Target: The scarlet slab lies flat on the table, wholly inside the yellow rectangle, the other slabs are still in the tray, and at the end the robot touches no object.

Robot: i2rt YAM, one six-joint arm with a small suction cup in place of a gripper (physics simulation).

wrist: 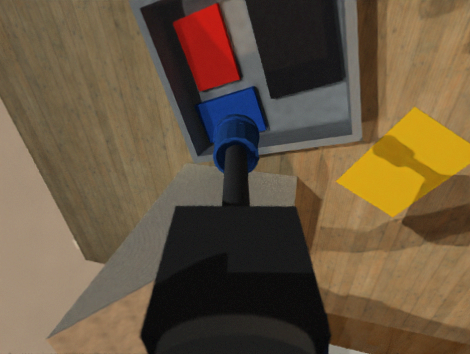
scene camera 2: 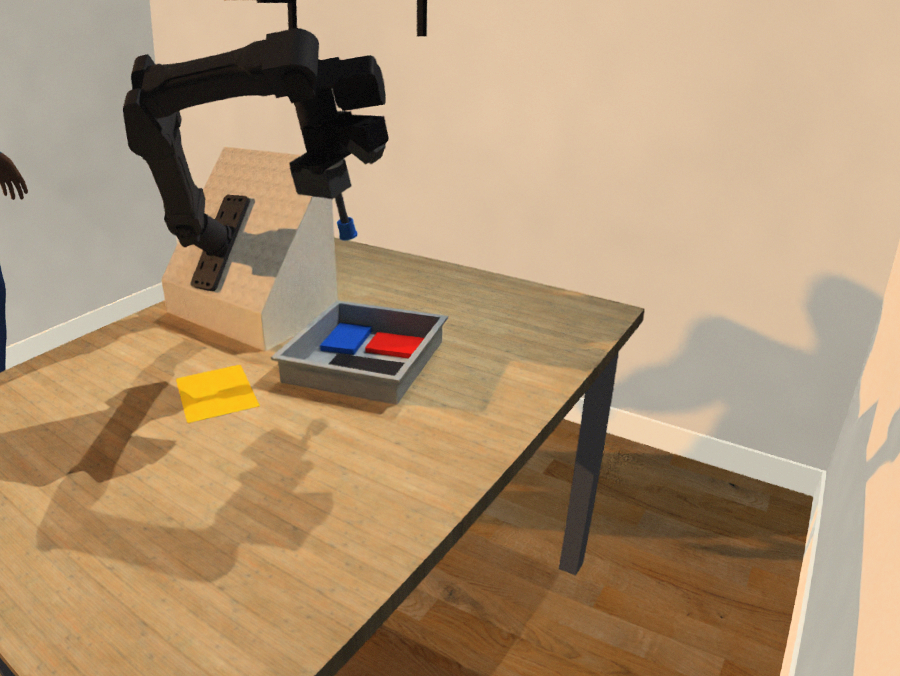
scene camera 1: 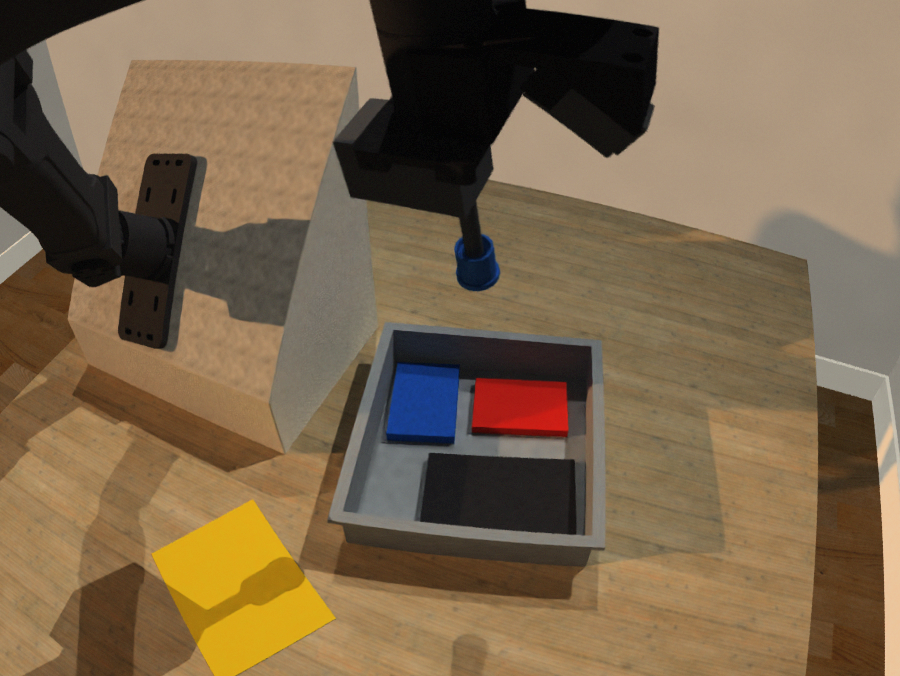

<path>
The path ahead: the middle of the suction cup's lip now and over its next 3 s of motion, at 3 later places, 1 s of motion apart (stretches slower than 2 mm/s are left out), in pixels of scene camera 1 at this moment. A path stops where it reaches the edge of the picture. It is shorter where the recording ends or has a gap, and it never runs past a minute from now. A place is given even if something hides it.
The suction cup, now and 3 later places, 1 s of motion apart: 476, 264; 478, 328; 567, 320; 531, 343
</path>
